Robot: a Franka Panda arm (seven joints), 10 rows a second.
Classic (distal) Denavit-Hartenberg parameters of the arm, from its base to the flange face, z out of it. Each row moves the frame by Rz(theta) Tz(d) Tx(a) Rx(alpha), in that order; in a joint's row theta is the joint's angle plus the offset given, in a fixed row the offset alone. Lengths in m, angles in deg.
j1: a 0; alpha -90; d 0.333; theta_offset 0
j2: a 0; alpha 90; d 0; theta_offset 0
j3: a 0.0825; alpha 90; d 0.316; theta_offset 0
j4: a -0.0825; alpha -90; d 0; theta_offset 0
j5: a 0; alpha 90; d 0.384; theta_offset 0
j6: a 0.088; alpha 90; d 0; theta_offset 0
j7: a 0; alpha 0; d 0.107; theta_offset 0
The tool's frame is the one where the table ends.
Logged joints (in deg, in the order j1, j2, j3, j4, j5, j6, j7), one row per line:
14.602, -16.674, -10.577, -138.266, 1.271, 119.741, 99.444
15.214, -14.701, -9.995, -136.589, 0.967, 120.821, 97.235
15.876, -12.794, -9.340, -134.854, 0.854, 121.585, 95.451
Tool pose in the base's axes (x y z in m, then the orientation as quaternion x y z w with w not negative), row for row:
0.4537, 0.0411, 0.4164, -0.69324, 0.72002, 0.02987, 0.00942
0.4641, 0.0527, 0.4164, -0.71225, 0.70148, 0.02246, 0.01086
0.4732, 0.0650, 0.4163, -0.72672, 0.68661, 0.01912, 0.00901
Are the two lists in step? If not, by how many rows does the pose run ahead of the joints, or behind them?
The pose runs 1 row ahead of the joints: the pose in row i belongs to the joints in row i + 1.
